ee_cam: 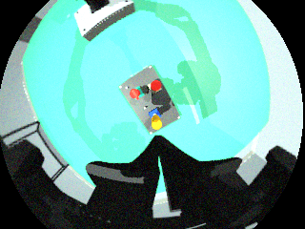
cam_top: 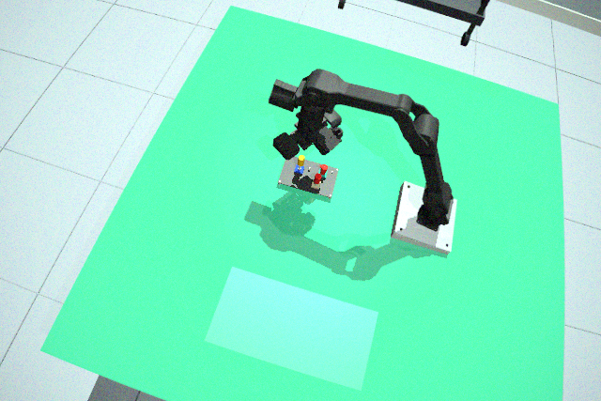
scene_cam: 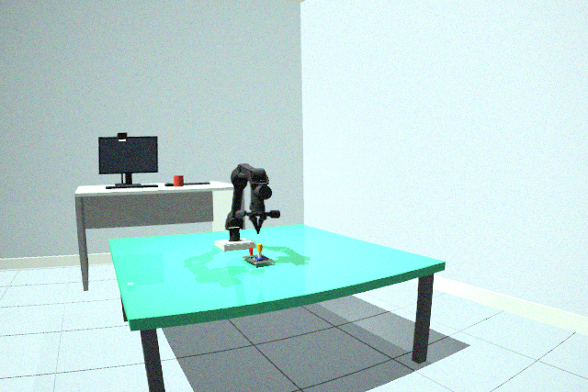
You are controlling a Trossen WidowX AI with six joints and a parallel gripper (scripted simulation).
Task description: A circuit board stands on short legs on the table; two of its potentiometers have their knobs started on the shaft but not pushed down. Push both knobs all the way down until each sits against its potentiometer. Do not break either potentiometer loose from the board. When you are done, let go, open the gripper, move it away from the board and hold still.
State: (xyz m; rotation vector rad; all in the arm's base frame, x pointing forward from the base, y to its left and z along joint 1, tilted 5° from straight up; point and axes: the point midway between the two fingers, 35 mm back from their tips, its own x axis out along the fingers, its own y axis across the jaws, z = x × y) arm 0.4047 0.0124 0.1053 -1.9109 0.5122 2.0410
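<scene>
Right now my gripper tip is 6 cm above the yellow knob. Round my gripper tip: red knob 9 cm below, 6 cm behind, 2 cm to the right.
</scene>
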